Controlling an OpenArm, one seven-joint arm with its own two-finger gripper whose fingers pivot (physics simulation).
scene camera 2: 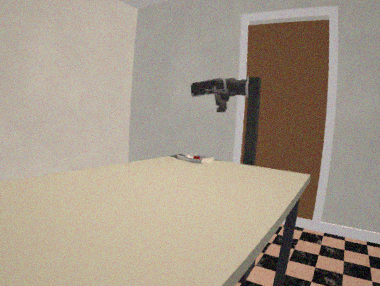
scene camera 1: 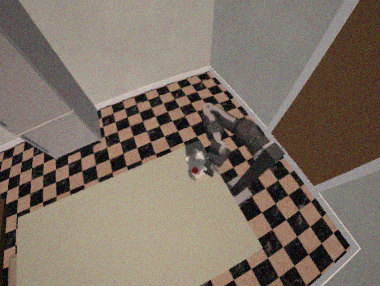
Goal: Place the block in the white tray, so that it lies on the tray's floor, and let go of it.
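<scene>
The small red block (scene camera 1: 195, 170) (scene camera 2: 196, 157) is inside the white tray (scene camera 1: 201, 174) (scene camera 2: 207, 160), low down near one wall. The tray stands near the table's far corner and is partly in shadow. The tray's wall hides the block's underside in scene camera 2, so its contact with the tray floor cannot be seen. My gripper (scene camera 1: 211, 168) (scene camera 2: 221, 108) is open and well above the tray, apart from the block. Its dark fingers are small in both views, and in scene camera 1 they show beside the tray.
The pale table (scene camera 1: 130, 225) (scene camera 2: 125, 215) extends away from the tray. My arm's dark column (scene camera 2: 254, 120) stands behind the table's edge, near the brown door (scene camera 1: 340, 100) (scene camera 2: 287, 115). A grey cabinet (scene camera 1: 60, 120) stands off the table at the left in scene camera 1.
</scene>
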